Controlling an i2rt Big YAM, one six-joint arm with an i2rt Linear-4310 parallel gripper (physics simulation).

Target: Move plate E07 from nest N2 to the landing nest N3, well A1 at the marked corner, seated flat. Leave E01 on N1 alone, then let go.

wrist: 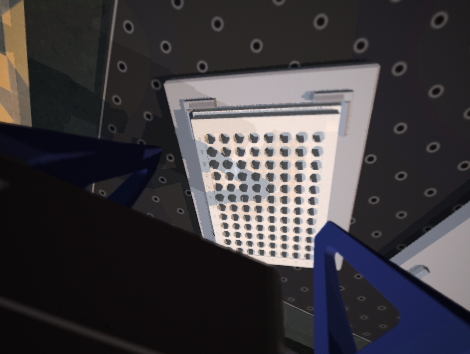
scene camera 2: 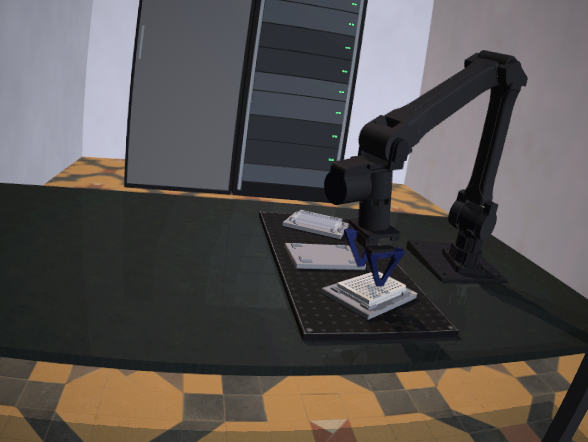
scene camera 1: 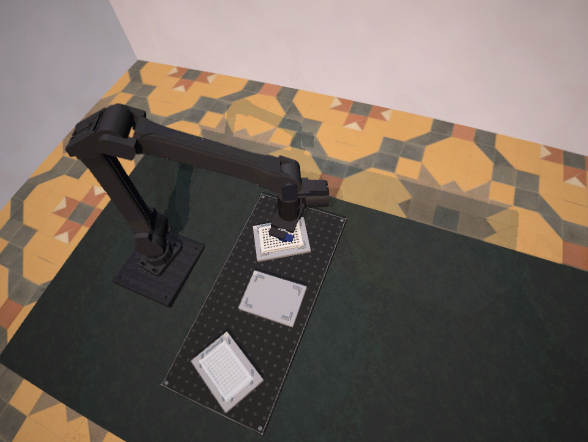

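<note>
A cream well plate [scene camera 1: 267, 244] [scene camera 2: 357, 285] [wrist: 280, 126] sits on a light grey nest [scene camera 1: 306, 248] [scene camera 2: 332, 292] [wrist: 270, 87] under the arm; whether it is fully flat is hard to tell. My gripper [scene camera 1: 283, 234] [scene camera 2: 371, 274] [wrist: 243, 195] is open and empty, with blue fingers over this plate. The middle nest [scene camera 1: 272, 298] [scene camera 2: 325, 256] [wrist: 446, 252] has corner brackets and bears no plate. A whiter plate [scene camera 1: 226, 369] [scene camera 2: 317, 219] sits on the third nest [scene camera 1: 256, 380] [scene camera 2: 292, 223] at the other end. Nest and plate labels and well A1 are unreadable.
The nests stand on a black perforated board [scene camera 1: 200, 345] [scene camera 2: 310, 315] [wrist: 410, 45] on a dark green table [scene camera 1: 425, 325] [scene camera 2: 150, 280]. The arm's base plate [scene camera 1: 170, 290] [scene camera 2: 430, 257] stands beside the board. A tall rack cabinet [scene camera 2: 192, 100] stands behind the table.
</note>
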